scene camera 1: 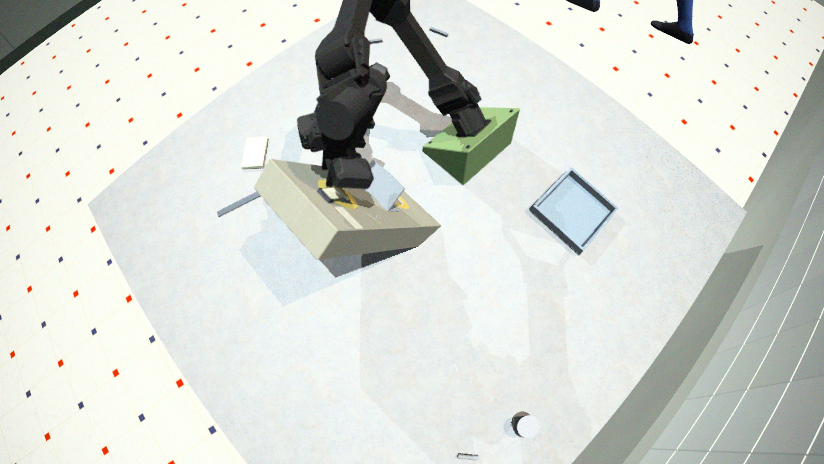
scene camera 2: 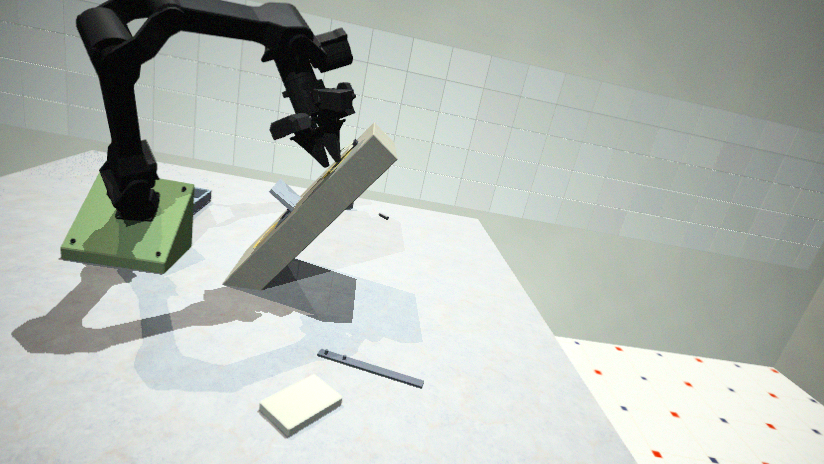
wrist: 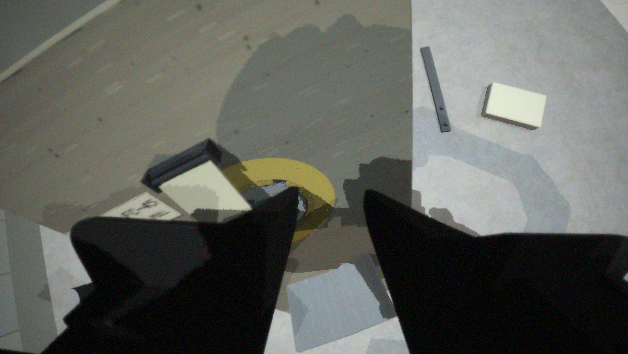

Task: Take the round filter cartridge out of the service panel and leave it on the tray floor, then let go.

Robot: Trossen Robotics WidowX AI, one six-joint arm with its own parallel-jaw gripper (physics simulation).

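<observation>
I can see a service panel (scene camera 1: 291, 192), and there's a cream pad (wrist: 512, 105) along with a round filter cartridge (wrist: 258, 195). I can see my gripper (scene camera 2: 332, 164) too, and it's also there in the wrist view (wrist: 331, 196) and in scene camera 1 (scene camera 1: 326, 177).
</observation>
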